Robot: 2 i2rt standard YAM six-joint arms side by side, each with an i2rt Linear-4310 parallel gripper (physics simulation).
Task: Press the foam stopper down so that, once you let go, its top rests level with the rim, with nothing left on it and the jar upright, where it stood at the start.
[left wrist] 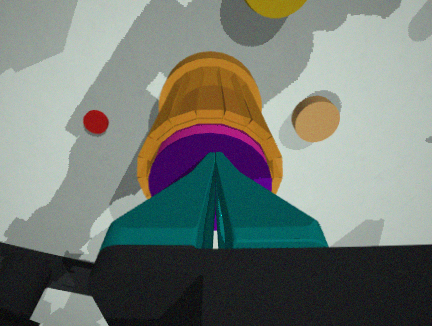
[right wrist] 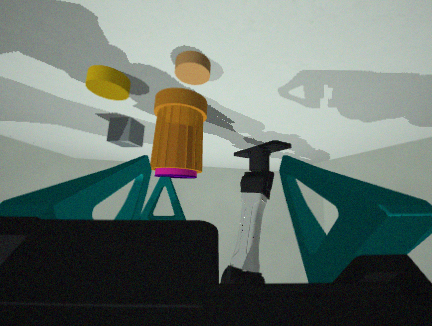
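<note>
The orange jar [left wrist: 210, 97] [right wrist: 178, 137] stands upright on the table; the right wrist view shows it upside down. The foam stopper [left wrist: 190, 152] [right wrist: 175, 173], purple on top with a magenta side, sits in the jar's mouth. A thin magenta band of it shows above the rim. My left gripper [left wrist: 215, 163] [right wrist: 165, 176] is shut and empty, its tips together at the stopper's top, seemingly touching it. The fingers hide the near part of the stopper and rim in the left wrist view. My right gripper [right wrist: 215, 162] is open and empty, away from the jar.
A yellow cylinder [left wrist: 276, 6] [right wrist: 107, 82] and a tan cylinder [left wrist: 316, 121] [right wrist: 192, 69] stand near the jar. A red round piece [left wrist: 96, 122] lies left in the left wrist view. The right wrist view shows a grey block [right wrist: 126, 132] and a black-and-white arm part [right wrist: 250, 230].
</note>
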